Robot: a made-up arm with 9 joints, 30 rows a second.
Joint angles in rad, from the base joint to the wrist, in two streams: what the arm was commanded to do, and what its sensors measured. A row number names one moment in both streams.
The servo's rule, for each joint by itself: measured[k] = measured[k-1] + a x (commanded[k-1-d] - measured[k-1]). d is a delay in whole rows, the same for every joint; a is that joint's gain. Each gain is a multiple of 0.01, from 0.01 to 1. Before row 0 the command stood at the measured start. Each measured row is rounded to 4 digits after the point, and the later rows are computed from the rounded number. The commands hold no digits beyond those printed.
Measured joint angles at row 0:
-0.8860 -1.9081 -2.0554 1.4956 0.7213 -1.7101 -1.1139 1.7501 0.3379
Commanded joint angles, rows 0 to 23:
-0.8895 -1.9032 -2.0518 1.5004 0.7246 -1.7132 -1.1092 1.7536 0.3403
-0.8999 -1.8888 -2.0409 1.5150 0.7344 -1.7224 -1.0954 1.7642 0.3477
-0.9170 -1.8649 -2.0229 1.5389 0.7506 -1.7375 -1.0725 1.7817 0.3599
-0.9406 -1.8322 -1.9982 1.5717 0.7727 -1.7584 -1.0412 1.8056 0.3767
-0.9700 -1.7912 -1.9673 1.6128 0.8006 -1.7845 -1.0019 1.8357 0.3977
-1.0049 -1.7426 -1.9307 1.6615 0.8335 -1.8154 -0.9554 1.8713 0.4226
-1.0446 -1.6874 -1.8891 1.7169 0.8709 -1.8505 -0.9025 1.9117 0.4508
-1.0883 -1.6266 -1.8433 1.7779 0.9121 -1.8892 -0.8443 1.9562 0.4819
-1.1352 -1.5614 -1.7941 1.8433 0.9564 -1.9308 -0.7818 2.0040 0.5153
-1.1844 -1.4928 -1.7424 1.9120 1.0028 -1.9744 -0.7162 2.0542 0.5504
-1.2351 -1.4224 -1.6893 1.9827 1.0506 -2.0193 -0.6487 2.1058 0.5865
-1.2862 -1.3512 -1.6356 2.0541 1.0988 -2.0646 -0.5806 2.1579 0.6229
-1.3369 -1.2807 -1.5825 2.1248 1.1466 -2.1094 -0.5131 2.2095 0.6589
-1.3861 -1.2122 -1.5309 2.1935 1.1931 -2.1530 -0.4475 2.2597 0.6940
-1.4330 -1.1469 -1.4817 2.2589 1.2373 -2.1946 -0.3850 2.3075 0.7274
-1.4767 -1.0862 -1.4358 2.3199 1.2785 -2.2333 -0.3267 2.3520 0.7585
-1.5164 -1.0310 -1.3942 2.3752 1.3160 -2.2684 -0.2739 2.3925 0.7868
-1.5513 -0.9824 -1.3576 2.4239 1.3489 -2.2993 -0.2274 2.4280 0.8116
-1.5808 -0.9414 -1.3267 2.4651 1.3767 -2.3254 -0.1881 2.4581 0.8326
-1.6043 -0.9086 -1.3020 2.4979 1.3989 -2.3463 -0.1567 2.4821 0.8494
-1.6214 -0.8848 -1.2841 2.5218 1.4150 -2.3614 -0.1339 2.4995 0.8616
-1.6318 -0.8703 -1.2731 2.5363 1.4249 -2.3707 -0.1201 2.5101 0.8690
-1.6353 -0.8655 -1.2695 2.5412 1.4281 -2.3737 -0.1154 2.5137 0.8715
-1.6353 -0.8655 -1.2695 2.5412 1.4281 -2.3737 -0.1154 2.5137 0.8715
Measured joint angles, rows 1 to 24:
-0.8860 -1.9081 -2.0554 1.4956 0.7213 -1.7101 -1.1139 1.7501 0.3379
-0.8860 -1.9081 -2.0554 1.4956 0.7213 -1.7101 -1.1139 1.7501 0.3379
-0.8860 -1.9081 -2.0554 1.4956 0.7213 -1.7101 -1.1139 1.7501 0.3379
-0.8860 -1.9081 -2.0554 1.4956 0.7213 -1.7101 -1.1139 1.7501 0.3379
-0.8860 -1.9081 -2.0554 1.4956 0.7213 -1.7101 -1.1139 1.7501 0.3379
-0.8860 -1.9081 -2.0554 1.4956 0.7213 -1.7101 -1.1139 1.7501 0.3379
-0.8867 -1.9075 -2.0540 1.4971 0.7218 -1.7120 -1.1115 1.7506 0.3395
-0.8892 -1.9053 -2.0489 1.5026 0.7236 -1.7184 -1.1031 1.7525 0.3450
-0.8945 -1.9005 -2.0388 1.5139 0.7274 -1.7302 -1.0872 1.7566 0.3550
-0.9033 -1.8923 -2.0230 1.5318 0.7337 -1.7477 -1.0633 1.7635 0.3695
-0.9160 -1.8802 -2.0013 1.5569 0.7431 -1.7705 -1.0314 1.7736 0.3884
-0.9329 -1.8637 -1.9738 1.5893 0.7558 -1.7983 -0.9919 1.7873 0.4113
-0.9541 -1.8425 -1.9408 1.6289 0.7719 -1.8307 -0.9454 1.8047 0.4378
-0.9796 -1.8166 -1.9028 1.6751 0.7915 -1.8670 -0.8928 1.8259 0.4673
-1.0092 -1.7860 -1.8604 1.7272 0.8146 -1.9066 -0.8351 1.8508 0.4995
-1.0425 -1.7508 -1.8144 1.7845 0.8409 -1.9486 -0.7733 1.8793 0.5336
-1.0791 -1.7114 -1.7656 1.8459 0.8703 -1.9924 -0.7085 1.9110 0.5690
-1.1184 -1.6682 -1.7149 1.9104 0.9023 -2.0372 -0.6420 1.9456 0.6051
-1.1599 -1.6217 -1.6633 1.9769 0.9365 -2.0820 -0.5750 1.9825 0.6411
-1.2029 -1.5726 -1.6117 2.0440 0.9724 -2.1260 -0.5087 2.0213 0.6765
-1.2466 -1.5215 -1.5610 2.1106 1.0095 -2.1685 -0.4444 2.0614 0.7106
-1.2903 -1.4693 -1.5122 2.1755 1.0472 -2.2087 -0.3832 2.1021 0.7427
-1.3333 -1.4167 -1.4662 2.2374 1.0848 -2.2457 -0.3264 2.1428 0.7722
-1.3747 -1.3646 -1.4238 2.2952 1.1218 -2.2789 -0.2749 2.1827 0.7986
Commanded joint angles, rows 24 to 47:
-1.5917 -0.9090 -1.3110 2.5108 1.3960 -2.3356 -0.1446 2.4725 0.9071
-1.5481 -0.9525 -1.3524 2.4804 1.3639 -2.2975 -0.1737 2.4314 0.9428
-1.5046 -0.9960 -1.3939 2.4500 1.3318 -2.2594 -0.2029 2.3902 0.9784
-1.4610 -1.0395 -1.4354 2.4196 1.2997 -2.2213 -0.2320 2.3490 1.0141
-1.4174 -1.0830 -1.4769 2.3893 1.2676 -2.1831 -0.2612 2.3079 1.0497
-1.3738 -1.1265 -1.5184 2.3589 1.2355 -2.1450 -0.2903 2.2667 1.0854
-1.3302 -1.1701 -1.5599 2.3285 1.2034 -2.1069 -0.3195 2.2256 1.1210
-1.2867 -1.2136 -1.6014 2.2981 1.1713 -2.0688 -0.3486 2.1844 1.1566
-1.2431 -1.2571 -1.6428 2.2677 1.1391 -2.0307 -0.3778 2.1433 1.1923
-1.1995 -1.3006 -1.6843 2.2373 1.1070 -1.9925 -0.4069 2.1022 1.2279
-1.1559 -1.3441 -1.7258 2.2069 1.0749 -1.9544 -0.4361 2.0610 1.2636
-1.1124 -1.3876 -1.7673 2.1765 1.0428 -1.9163 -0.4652 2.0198 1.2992
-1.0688 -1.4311 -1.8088 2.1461 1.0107 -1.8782 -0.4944 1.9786 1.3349
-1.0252 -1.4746 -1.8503 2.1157 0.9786 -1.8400 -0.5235 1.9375 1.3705
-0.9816 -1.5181 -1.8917 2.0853 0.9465 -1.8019 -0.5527 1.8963 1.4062
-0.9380 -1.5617 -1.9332 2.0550 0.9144 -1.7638 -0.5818 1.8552 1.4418
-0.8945 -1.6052 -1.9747 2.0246 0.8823 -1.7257 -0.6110 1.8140 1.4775
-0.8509 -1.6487 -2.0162 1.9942 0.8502 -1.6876 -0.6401 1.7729 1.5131
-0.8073 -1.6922 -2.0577 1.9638 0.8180 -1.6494 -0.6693 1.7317 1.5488
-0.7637 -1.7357 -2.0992 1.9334 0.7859 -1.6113 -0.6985 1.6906 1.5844
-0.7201 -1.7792 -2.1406 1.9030 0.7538 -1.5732 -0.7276 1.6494 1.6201
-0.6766 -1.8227 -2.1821 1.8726 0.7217 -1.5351 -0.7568 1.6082 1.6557
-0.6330 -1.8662 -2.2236 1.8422 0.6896 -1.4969 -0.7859 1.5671 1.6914
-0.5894 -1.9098 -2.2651 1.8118 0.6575 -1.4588 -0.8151 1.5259 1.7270
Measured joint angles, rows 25 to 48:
-1.4139 -1.3138 -1.3859 2.3479 1.1575 -2.3077 -0.2298 2.2213 0.8214
-1.4501 -1.2652 -1.3532 2.3944 1.1913 -2.3316 -0.1918 2.2578 0.8402
-1.4826 -1.2196 -1.3263 2.4339 1.2226 -2.3501 -0.1617 2.2916 0.8545
-1.5109 -1.1777 -1.3056 2.4656 1.2509 -2.3629 -0.1401 2.3222 0.8642
-1.5345 -1.1402 -1.2915 2.4890 1.2757 -2.3696 -0.1273 2.3490 0.8691
-1.5537 -1.1072 -1.2829 2.5052 1.2970 -2.3721 -0.1211 2.3721 0.8707
-1.5609 -1.0834 -1.2939 2.5069 1.3109 -2.3495 -0.1333 2.3862 0.8951
-1.5585 -1.0677 -1.3167 2.4987 1.3183 -2.3173 -0.1543 2.3925 0.9271
-1.5483 -1.0591 -1.3468 2.4836 1.3202 -2.2814 -0.1796 2.3922 0.9615
-1.5317 -1.0567 -1.3814 2.4638 1.3173 -2.2441 -0.2068 2.3862 0.9967
-1.5100 -1.0599 -1.4186 2.4407 1.3103 -2.2063 -0.2351 2.3752 1.0322
-1.4841 -1.0679 -1.4575 2.4153 1.2998 -2.1683 -0.2638 2.3600 1.0678
-1.4549 -1.0802 -1.4974 2.3884 1.2863 -2.1302 -0.2928 2.3412 1.1034
-1.4229 -1.0962 -1.5380 2.3604 1.2702 -2.0921 -0.3218 2.3192 1.1390
-1.3887 -1.1155 -1.5789 2.3317 1.2518 -2.0540 -0.3509 2.2946 1.1747
-1.3528 -1.1377 -1.6200 2.3024 1.2315 -2.0159 -0.3800 2.2677 1.2103
-1.3154 -1.1625 -1.6613 2.2728 1.2096 -1.9778 -0.4092 2.2388 1.2460
-1.2768 -1.1895 -1.7026 2.2429 1.1862 -1.9397 -0.4383 2.2081 1.2816
-1.2373 -1.2185 -1.7440 2.2129 1.1616 -1.9016 -0.4675 2.1760 1.3173
-1.1970 -1.2492 -1.7855 2.1828 1.1360 -1.8634 -0.4966 2.1426 1.3529
-1.1561 -1.2815 -1.8269 2.1526 1.1095 -1.8253 -0.5258 2.1081 1.3886
-1.1147 -1.3151 -1.8684 2.1223 1.0822 -1.7872 -0.5549 2.0727 1.4242
-1.0729 -1.3499 -1.9099 2.0920 1.0542 -1.7491 -0.5841 2.0365 1.4599
-1.0307 -1.3858 -1.9514 2.0617 1.0256 -1.7110 -0.6132 1.9996 1.4955

